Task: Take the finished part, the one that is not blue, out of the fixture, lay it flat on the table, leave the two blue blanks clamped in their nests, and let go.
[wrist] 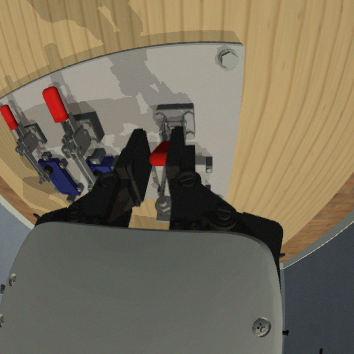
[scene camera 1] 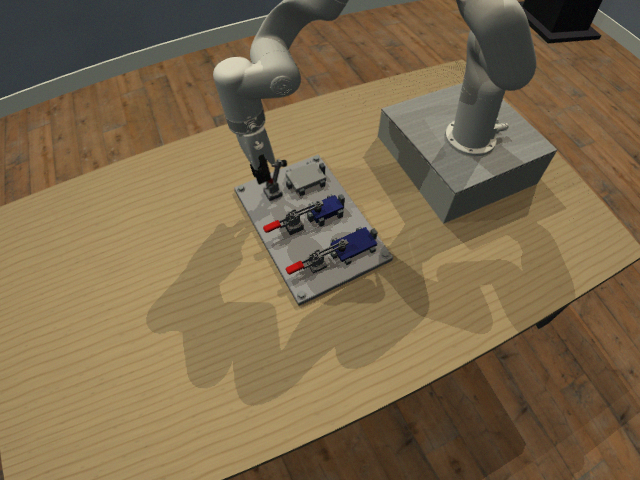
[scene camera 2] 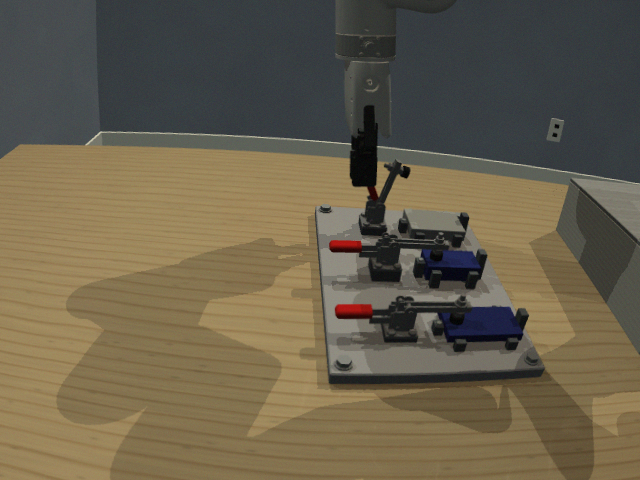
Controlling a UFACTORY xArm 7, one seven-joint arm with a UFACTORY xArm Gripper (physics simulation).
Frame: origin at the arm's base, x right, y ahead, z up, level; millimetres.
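Seen in the pictures: gripper, between the fingertips: [wrist: 161, 144] [scene camera 1: 262, 177] [scene camera 2: 362, 182]; arm's base, origin of its link: [scene camera 1: 470, 138].
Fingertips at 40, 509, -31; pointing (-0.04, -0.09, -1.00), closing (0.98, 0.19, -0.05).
Pixels of each thing's middle, then the offset from my fingertips to it, as dx, dy, dz.
- finished part, middle of its body: [wrist: 182, 181] [scene camera 2: 433, 224] [scene camera 1: 305, 176] +22, -108, -57
- fixture plate, middle of its body: [scene camera 2: 414, 279] [wrist: 102, 144] [scene camera 1: 309, 221] -95, -83, -78
- clamp's red handle, middle of its body: [wrist: 168, 139] [scene camera 2: 369, 197] +3, -12, -22
- middle blue blank, middle of its body: [scene camera 2: 449, 265] [wrist: 106, 177] [scene camera 1: 325, 208] -87, -125, -55
- middle red handle, middle of its body: [wrist: 60, 116] [scene camera 2: 358, 247] [scene camera 1: 278, 223] -110, -8, -35
The finished part [scene camera 1: 306, 176] [scene camera 2: 434, 223], pale grey, lies flat in the far nest of the fixture plate [scene camera 1: 320, 284] [scene camera 2: 413, 361] [wrist: 210, 85]. The far clamp's arm [scene camera 2: 390, 181] is swung up, clear of the part. My gripper [scene camera 1: 263, 180] [scene camera 2: 363, 183] [wrist: 161, 144] is shut on that clamp's red handle [scene camera 2: 372, 193] [wrist: 159, 155], which stands steeply up. The middle blue blank [scene camera 1: 333, 206] [scene camera 2: 457, 264] [wrist: 102, 164] and the near blue blank [scene camera 1: 360, 242] [scene camera 2: 488, 324] [wrist: 61, 177] sit in their nests under lowered clamp arms. The finished part is hidden in the wrist view.
The middle red handle [scene camera 1: 271, 226] [scene camera 2: 345, 245] [wrist: 55, 104] and near red handle [scene camera 1: 294, 267] [scene camera 2: 353, 311] [wrist: 8, 117] lie level towards the plate's left edge. Bolts stand at the plate's corners. The robot's grey pedestal [scene camera 1: 413, 160] [scene camera 2: 610, 227] is right of the fixture.
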